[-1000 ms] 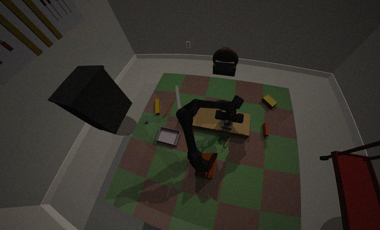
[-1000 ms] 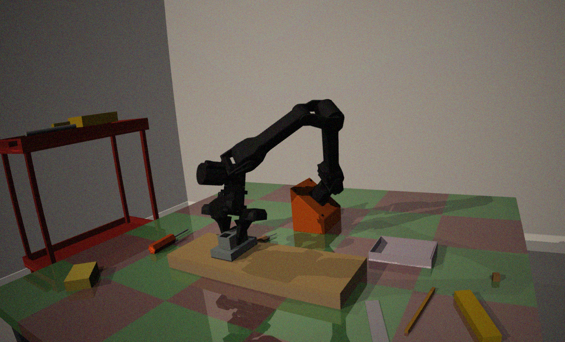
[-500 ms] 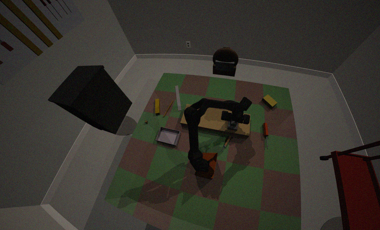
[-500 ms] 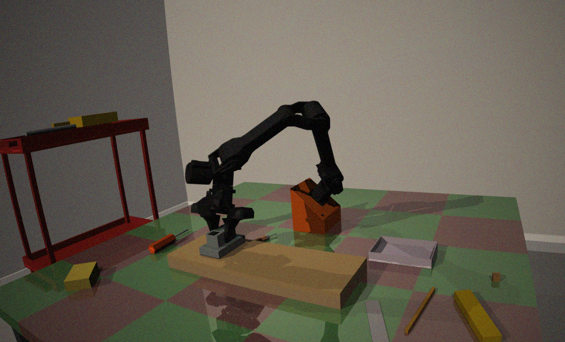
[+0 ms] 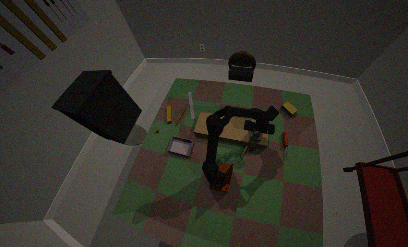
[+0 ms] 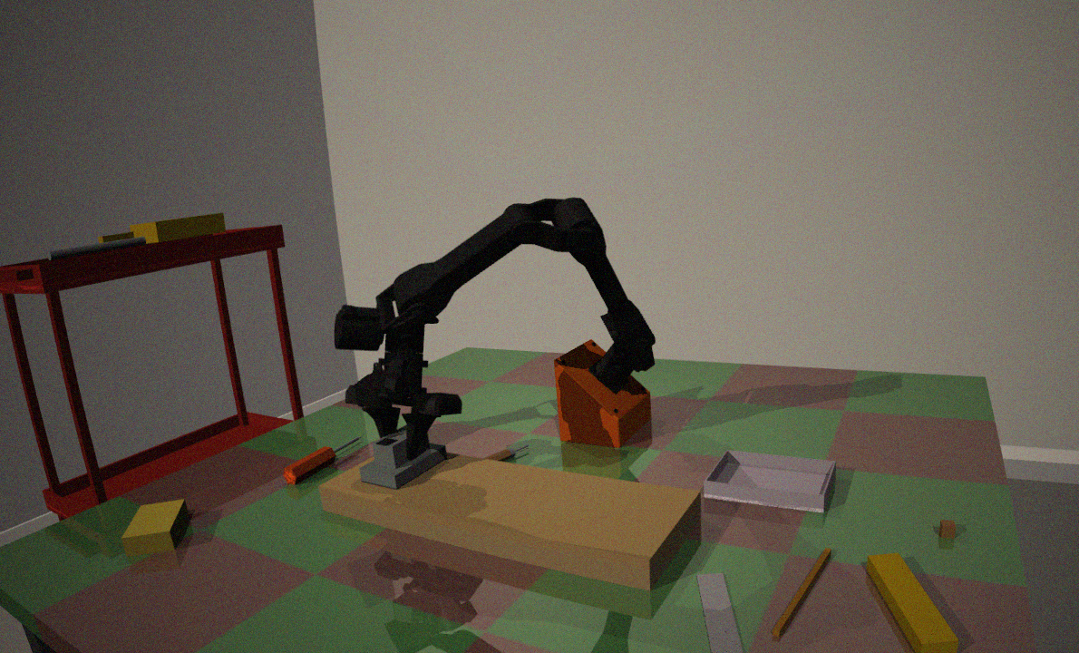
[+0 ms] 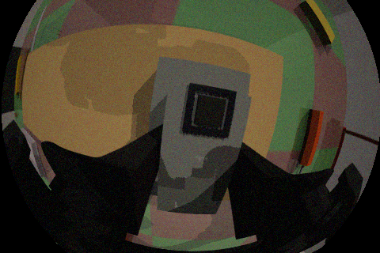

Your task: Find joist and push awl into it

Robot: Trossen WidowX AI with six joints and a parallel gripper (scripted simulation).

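The grey tray is 180 mm behind my gripper tip, 510 mm to the left of it and 50 mm below it. From my gripper tip the other things lie so: wooden-handled awl 170 mm behind, 80 mm to the left, 60 mm below; orange-handled screwdriver 80 mm behind, 220 mm to the right, 50 mm below; grey stud finder 10 mm ahead, 20 mm above.
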